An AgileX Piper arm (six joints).
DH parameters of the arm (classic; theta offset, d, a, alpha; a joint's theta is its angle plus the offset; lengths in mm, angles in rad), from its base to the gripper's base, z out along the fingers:
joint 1: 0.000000 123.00 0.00 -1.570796
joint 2: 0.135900 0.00 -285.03 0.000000
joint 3: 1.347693 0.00 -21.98 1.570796
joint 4: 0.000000 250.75 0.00 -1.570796
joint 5: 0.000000 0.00 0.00 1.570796
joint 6: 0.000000 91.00 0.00 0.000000
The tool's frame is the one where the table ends.
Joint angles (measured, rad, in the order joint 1, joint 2, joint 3, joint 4, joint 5, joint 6), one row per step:
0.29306, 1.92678, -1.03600, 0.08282, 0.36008, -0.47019
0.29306, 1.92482, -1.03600, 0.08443, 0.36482, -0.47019
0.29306, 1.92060, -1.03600, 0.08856, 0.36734, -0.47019
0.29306, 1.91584, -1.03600, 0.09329, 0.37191, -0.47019
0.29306, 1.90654, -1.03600, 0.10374, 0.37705, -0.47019
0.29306, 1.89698, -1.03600, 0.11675, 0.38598, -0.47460
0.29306, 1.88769, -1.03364, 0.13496, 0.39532, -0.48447
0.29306, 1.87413, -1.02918, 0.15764, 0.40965, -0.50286
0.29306, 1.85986, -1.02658, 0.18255, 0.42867, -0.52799
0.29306, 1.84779, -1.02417, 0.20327, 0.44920, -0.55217
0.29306, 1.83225, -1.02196, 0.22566, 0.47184, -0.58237
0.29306, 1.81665, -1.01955, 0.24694, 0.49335, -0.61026
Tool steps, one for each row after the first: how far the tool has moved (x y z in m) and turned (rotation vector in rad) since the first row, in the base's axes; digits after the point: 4 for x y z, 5 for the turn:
-0.0004, 0.0000, 0.0005, 0.00055, 0.00305, -0.00088
-0.0007, 0.0001, 0.0020, 0.00395, 0.00229, -0.00369
-0.0011, 0.0001, 0.0035, 0.00747, 0.00313, -0.00677
-0.0017, 0.0004, 0.0067, 0.01609, 0.00136, -0.01380
-0.0026, 0.0006, 0.0099, 0.02417, 0.00292, -0.01821
-0.0042, 0.0009, 0.0124, 0.03310, 0.00762, -0.02106
-0.0067, 0.0011, 0.0157, 0.04193, 0.01466, -0.01845
-0.0094, 0.0016, 0.0196, 0.05032, 0.02306, -0.01018
-0.0120, 0.0019, 0.0227, 0.05591, 0.03401, 0.00074
-0.0150, 0.0024, 0.0270, 0.06203, 0.04259, 0.01710
-0.0179, 0.0028, 0.0313, 0.06901, 0.05010, 0.03256

